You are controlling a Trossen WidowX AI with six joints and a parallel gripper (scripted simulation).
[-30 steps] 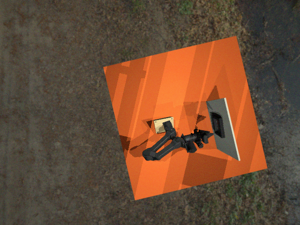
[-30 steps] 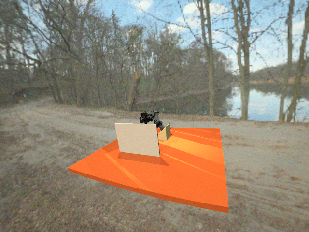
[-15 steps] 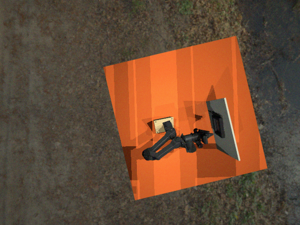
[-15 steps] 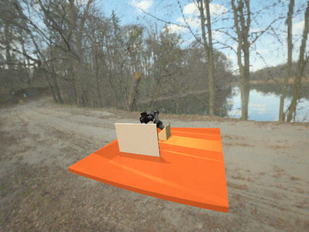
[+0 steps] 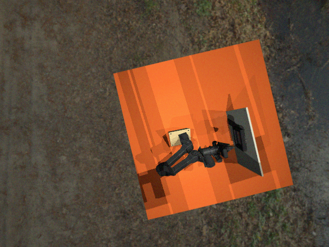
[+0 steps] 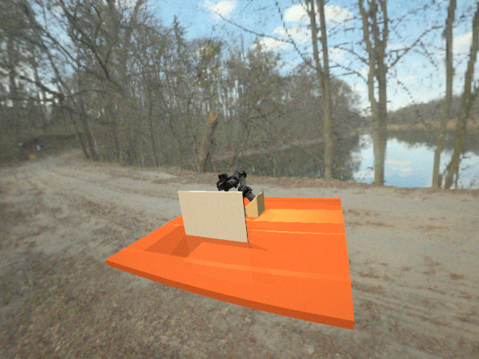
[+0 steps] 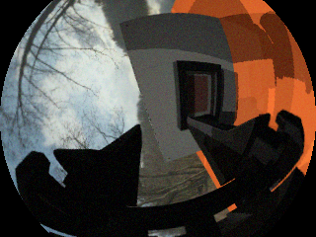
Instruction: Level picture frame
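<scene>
My gripper tip is now 120 mm short of the picture frame and 110 mm above it. From my gripper tip the other things lie so: wall panel: 130 mm below, 130 mm ahead, 20 mm to the right.
</scene>
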